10 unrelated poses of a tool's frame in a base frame.
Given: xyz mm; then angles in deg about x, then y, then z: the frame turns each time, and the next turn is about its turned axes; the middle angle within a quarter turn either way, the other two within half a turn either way.
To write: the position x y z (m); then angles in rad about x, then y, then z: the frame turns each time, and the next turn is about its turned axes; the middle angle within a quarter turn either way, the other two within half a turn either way. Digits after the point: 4 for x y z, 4 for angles.
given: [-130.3 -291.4 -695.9 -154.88 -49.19 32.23]
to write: [-0.1303 -0.2914 -0.6959 -2.7032 -0.8585 0.5625]
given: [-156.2 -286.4 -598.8 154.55 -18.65 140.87]
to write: [-0.1562 -0.2864 -0.5988 2.6974 -0.3255 2.4586]
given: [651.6 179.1 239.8 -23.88 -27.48 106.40]
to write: [0.6516 0.1791 0.2398 -0.4168 -0.4796 1.8570]
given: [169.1 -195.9 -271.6 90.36 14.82 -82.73]
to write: [0.1691 -0.1959 -0.2716 1.5771 0.2587 -1.4439]
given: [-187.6 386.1 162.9 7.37 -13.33 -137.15]
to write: [-0.1876 0.3861 0.1629 0.1286 -0.2327 -2.3937]
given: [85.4 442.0 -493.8 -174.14 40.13 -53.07]
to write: [0.0854 0.4420 -0.4938 -3.0393 0.7004 -0.9262]
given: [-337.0 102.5 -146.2 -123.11 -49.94 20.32]
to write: [-0.3370 0.1025 -0.1462 -2.1487 -0.8716 0.3547]
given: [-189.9 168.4 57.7 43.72 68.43 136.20]
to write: [-0.1899 0.1684 0.0577 0.7631 1.1943 2.3771]
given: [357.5 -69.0 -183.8 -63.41 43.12 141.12]
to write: [0.3575 -0.0690 -0.1838 -1.1067 0.7526 2.4630]
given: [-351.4 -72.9 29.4 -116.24 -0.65 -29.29]
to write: [-0.3514 -0.0729 0.0294 -2.0288 -0.0113 -0.5112]
